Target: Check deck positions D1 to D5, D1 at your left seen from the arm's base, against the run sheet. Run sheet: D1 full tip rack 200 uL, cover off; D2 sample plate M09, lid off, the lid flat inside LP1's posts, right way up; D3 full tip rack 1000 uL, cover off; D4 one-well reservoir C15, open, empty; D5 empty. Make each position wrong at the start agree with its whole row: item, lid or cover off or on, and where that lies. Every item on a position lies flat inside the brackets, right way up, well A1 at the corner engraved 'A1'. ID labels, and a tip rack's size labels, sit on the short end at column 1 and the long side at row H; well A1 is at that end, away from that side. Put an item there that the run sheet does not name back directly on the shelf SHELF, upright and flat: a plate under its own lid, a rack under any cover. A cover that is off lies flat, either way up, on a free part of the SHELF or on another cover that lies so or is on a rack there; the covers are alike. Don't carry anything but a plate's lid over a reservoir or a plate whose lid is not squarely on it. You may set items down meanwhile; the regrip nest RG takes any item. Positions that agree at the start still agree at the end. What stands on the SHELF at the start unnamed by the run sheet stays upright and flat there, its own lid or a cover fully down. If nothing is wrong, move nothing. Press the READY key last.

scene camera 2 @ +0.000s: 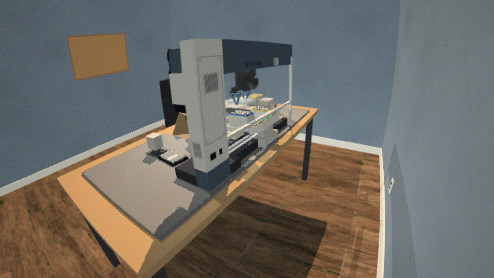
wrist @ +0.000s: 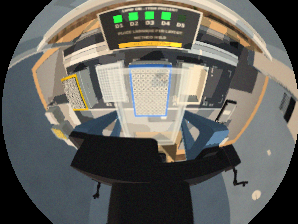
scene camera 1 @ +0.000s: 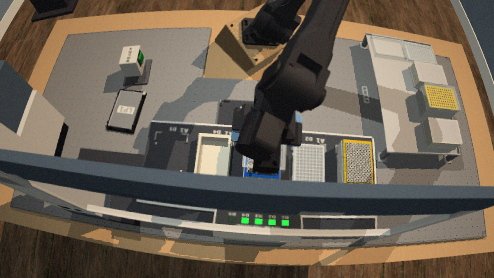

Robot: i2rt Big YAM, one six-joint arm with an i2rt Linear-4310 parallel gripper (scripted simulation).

Labels:
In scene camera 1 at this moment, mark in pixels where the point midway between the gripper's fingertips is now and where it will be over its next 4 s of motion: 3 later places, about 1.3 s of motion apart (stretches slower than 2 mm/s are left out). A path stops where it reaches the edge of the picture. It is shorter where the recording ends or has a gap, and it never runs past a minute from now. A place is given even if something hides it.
My gripper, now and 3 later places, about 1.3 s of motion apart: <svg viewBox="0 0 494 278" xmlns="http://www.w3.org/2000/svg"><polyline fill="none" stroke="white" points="265,141 266,100 289,74 327,78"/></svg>

